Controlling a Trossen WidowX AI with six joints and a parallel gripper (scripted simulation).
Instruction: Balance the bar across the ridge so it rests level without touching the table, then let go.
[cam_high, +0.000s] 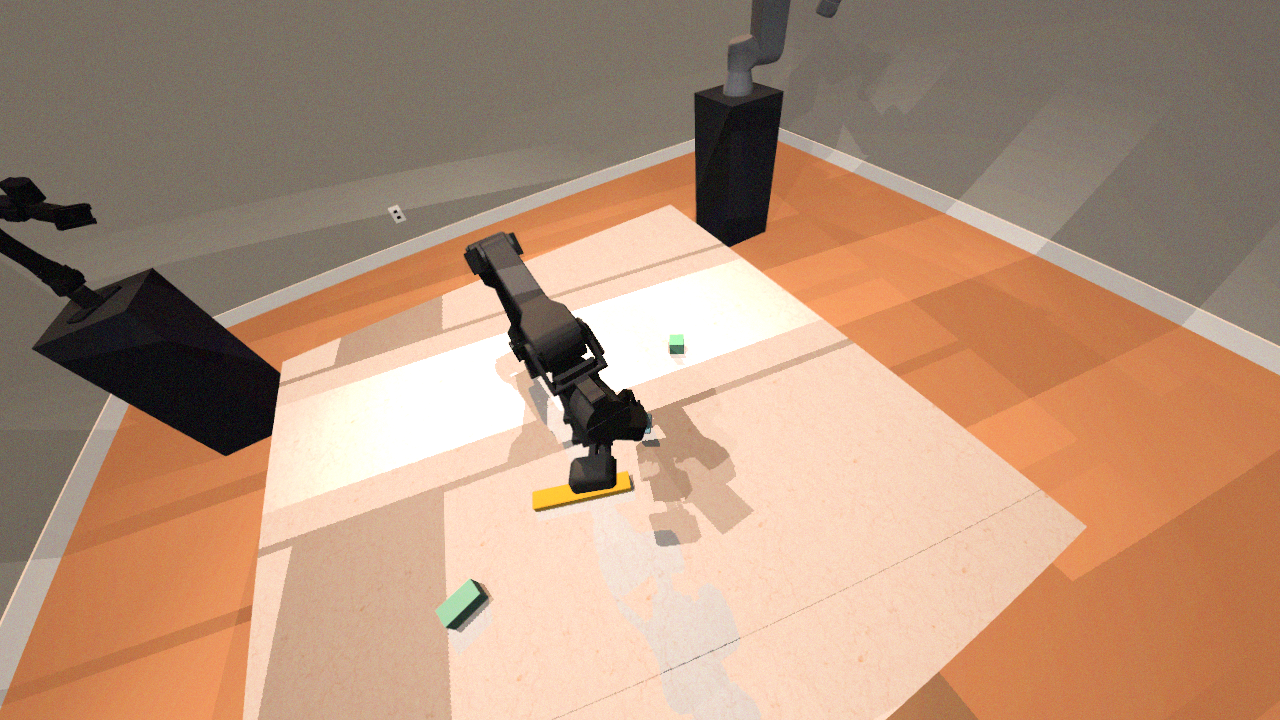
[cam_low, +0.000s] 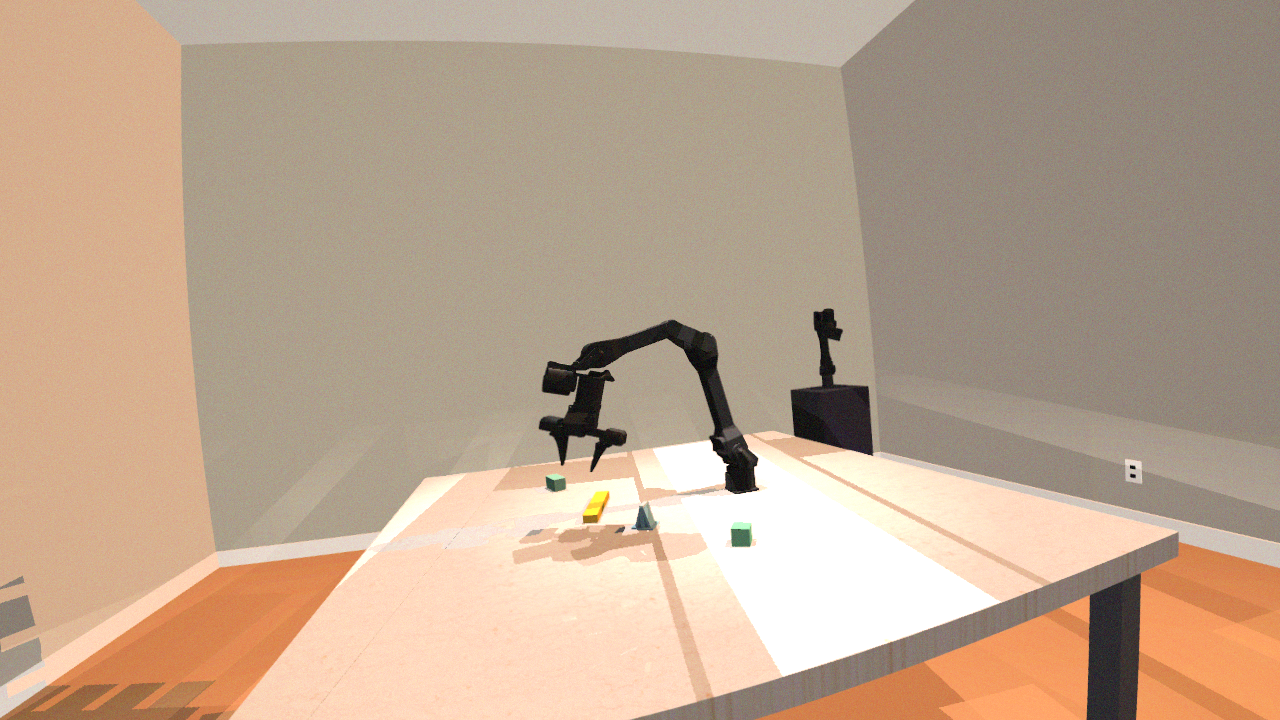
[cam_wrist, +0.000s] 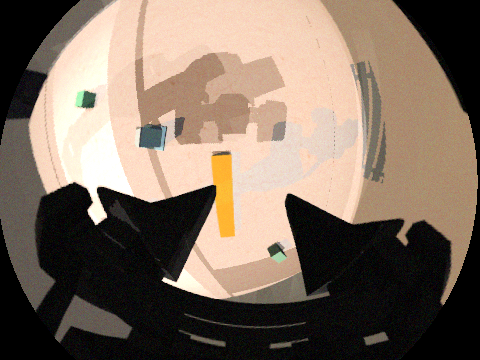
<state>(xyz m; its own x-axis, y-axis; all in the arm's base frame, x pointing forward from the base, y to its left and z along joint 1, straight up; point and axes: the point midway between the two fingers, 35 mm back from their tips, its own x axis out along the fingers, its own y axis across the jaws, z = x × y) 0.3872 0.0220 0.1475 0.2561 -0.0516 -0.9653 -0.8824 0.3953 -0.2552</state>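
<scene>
The yellow bar lies 110 mm below my gripper tip, 60 mm to the right of it and 40 mm behind it. Also, from my gripper tip: green block 300 mm to the right, 100 mm below, 30 mm ahead.
</scene>
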